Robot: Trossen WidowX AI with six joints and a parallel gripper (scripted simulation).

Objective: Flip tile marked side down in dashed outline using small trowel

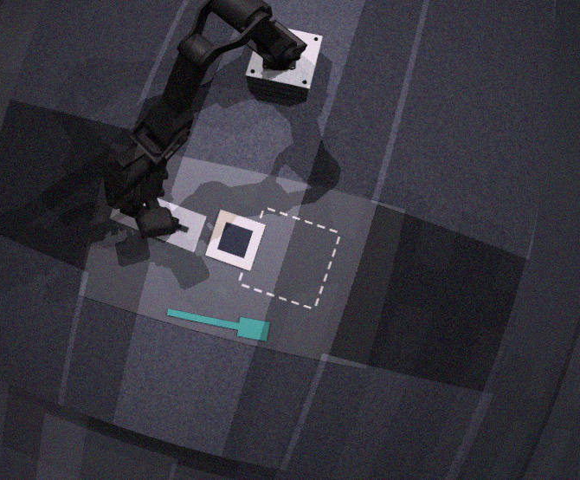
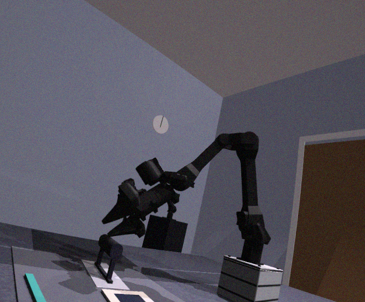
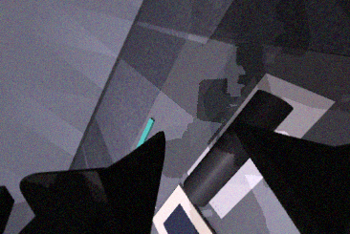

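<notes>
Now: gripper tip 2 cm short of the tile, 18 cm to the right of it and 11 cm above it. The rest, counted from my gripper tip: mat: 5 cm ahead, 17 cm to the left, 13 cm below; teal trowel: 19 cm ahead, 16 cm to the left, 11 cm below.
</notes>
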